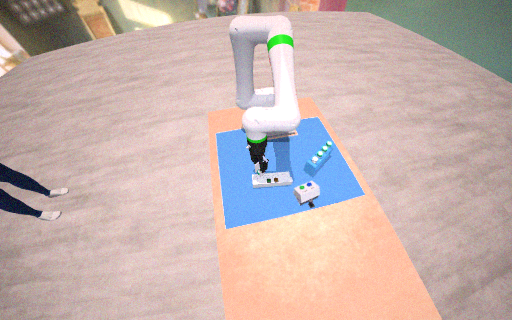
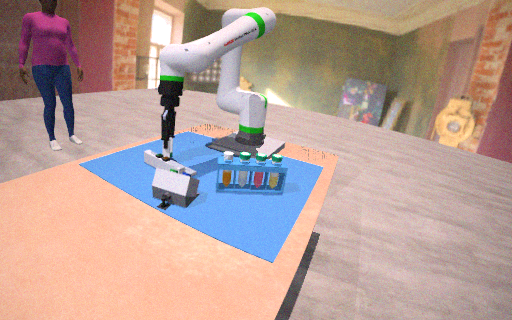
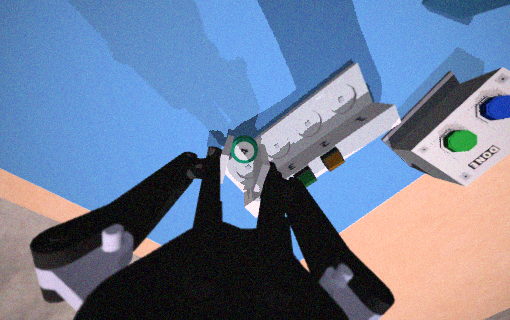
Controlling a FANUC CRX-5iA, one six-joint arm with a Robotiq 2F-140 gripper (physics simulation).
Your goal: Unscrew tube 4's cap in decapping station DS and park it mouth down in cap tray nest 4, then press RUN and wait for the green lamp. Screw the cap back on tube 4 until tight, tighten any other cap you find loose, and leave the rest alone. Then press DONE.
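Places are measured from the arm's base along level axes (x ahead, y left, z up), in centimetres.
Pixels of known places: gripper, between the fingertips: [image 1: 259, 172] [image 2: 167, 155] [image 3: 244, 150]; arm's base, origin of its link: [image 2: 249, 140].
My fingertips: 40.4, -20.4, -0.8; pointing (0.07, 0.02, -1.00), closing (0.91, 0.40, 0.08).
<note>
Ahead of a thing's pixels: the offset from my fingertips to its middle, as dx, dy, dz. "*": to the spot under its first point.
My gripper [image 3: 244, 150] [image 1: 259, 171] [image 2: 167, 151] is shut on the green cap @(-0.2, +0.3, +0.5) [image 3: 244, 148] marked 4. The cap's numbered top faces up and its mouth faces down. It hangs low over the end nest of the white cap tray @(+5.6, +5.2, +0.7) [image 3: 344, 119] [image 1: 283, 179] [image 2: 152, 157], beyond the nest marked 3. I cannot tell whether it touches the nest. In the blue tube rack @(+3.2, +37.0, +3.1) [image 1: 318, 163] [image 2: 251, 170], the end tube [image 1: 314, 159] [image 2: 228, 156] has a white top and no green cap. The other three tubes wear green caps.
The grey button box @(+20.2, +19.8, +2.2) [image 1: 306, 194] [image 2: 175, 185] [image 3: 421, 138] with a green button @(+18.1, +17.4, +4.4) [image 3: 457, 140] [image 1: 302, 186] and a blue button @(+17.8, +21.9, +4.4) [image 1: 309, 184] stands beside the tray. A green square @(* +7.5, +2.9, +3.3) [image 3: 306, 176] and an amber square @(* +8.4, +6.5, +3.3) [image 3: 332, 159] sit on the tray's front. A person [image 2: 56, 68] stands far left.
</note>
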